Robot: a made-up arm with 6 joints.
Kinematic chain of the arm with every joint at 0, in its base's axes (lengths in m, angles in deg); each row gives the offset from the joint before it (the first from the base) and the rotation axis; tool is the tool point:
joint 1: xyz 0 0 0.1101 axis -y
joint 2: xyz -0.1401 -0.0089 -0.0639 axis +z
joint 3: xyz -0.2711 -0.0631 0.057 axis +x
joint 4: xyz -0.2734 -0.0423 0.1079 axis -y
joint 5: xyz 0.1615 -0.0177 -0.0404 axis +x
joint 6: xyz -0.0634 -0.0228 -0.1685 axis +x
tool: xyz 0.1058 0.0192 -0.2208
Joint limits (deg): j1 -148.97..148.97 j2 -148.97..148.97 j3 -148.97..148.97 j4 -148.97..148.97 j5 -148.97..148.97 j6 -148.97..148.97
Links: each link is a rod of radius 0.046 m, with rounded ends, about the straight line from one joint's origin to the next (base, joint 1, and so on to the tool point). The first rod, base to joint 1, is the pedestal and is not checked.
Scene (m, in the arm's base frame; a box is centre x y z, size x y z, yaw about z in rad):
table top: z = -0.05
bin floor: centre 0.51 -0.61 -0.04 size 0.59 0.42 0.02 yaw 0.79
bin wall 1: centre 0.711 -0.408 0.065 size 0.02 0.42 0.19 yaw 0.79
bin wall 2: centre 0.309 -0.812 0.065 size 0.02 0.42 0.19 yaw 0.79
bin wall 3: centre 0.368 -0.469 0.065 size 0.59 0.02 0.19 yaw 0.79
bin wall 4: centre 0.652 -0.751 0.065 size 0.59 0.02 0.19 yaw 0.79
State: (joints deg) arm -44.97 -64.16 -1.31 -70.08 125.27 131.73
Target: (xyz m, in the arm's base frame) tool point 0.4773 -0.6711 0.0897
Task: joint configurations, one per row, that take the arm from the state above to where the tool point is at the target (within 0.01 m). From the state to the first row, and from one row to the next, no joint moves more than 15 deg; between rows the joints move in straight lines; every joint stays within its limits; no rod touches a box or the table.
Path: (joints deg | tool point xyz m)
1: -54.42 -54.50 -11.18 -67.23 111.35 121.64 | -0.2940 0.1945 0.4783
2: -63.88 -44.84 -21.05 -64.38 97.42 111.55 | -0.2029 0.1647 0.4891
3: -73.33 -35.18 -30.92 -61.53 83.50 101.46 | -0.1632 0.1723 0.4925
4: -82.79 -25.52 -40.79 -58.67 69.57 91.36 | -0.1693 0.1765 0.5404
5: -92.24 -15.86 -50.67 -55.82 55.65 81.27 | -0.1744 0.1303 0.6476
6: -101.70 -6.20 -60.54 -52.97 41.72 71.18 | -0.1260 0.0056 0.7746
7: -111.15 3.46 -70.41 -50.12 27.80 61.09 | -0.0041 -0.1893 0.8473
8: -120.61 13.12 -80.28 -47.27 13.88 51.00 | 0.1646 -0.4092 0.8021
9: -130.06 22.78 -90.15 -44.42 -0.05 40.91 | 0.3258 -0.5915 0.6251
10: -139.52 32.44 -100.02 -41.57 -13.97 30.81 | 0.4336 -0.6844 0.3614
11: -148.97 42.10 -109.89 -38.71 -27.90 20.72 | 0.4773 -0.6711 0.0897

